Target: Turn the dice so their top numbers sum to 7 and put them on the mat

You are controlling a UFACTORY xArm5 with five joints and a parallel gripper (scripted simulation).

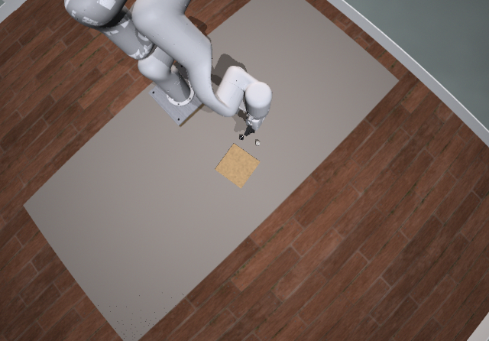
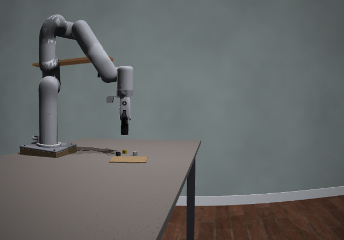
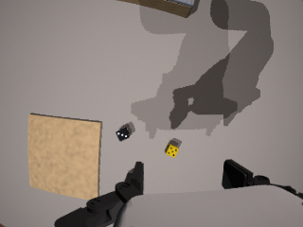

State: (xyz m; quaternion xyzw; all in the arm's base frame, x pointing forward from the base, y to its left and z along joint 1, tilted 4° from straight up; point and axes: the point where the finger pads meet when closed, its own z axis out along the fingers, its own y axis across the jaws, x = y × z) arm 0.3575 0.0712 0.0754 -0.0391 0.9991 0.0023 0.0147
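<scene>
Right now the yellow die is 90 mm below my hand. From my hand the other things lie so: white die: 50 mm ahead, 60 mm to the right, 90 mm below; black die: 20 mm behind, 80 mm to the right, 90 mm below; tan mat: 30 mm ahead, 180 mm to the right, 100 mm below.
</scene>
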